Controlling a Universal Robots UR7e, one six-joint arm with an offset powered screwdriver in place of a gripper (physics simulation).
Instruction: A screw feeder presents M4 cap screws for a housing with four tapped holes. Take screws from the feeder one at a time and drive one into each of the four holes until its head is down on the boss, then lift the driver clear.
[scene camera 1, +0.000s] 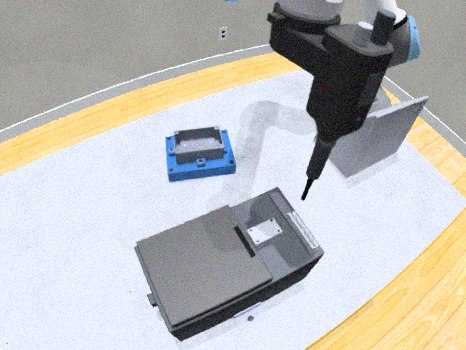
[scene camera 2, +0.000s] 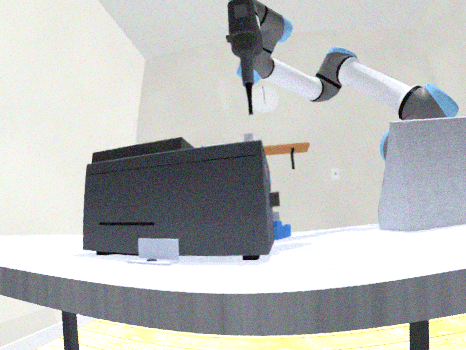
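The black screwdriver (scene camera 1: 303, 198) (scene camera 2: 251, 113) points down, its thin bit hanging in the air above the screw feeder's open end. The bit tip is dark, and whether a screw sits on it is too small to tell. The screw feeder (scene camera 1: 200, 265) (scene camera 2: 175, 205) is a dark grey box with a raised cover over one part and a small white plate (scene camera 1: 265, 231) with dark holes near its other end. The grey open-topped housing (scene camera 1: 200, 156) sits on a blue fixture (scene camera 1: 200, 173) (scene camera 2: 283, 230) behind the feeder. Its corner bosses are too small to show whether they hold screws.
A light grey upright panel (scene camera 1: 380, 137) (scene camera 2: 425, 175) stands at the right of the table. A small bracket (scene camera 2: 158, 249) stands at the feeder's front side. An orange bar (scene camera 2: 290, 148) shows behind the feeder in scene camera 2. The arm reaches in above the table.
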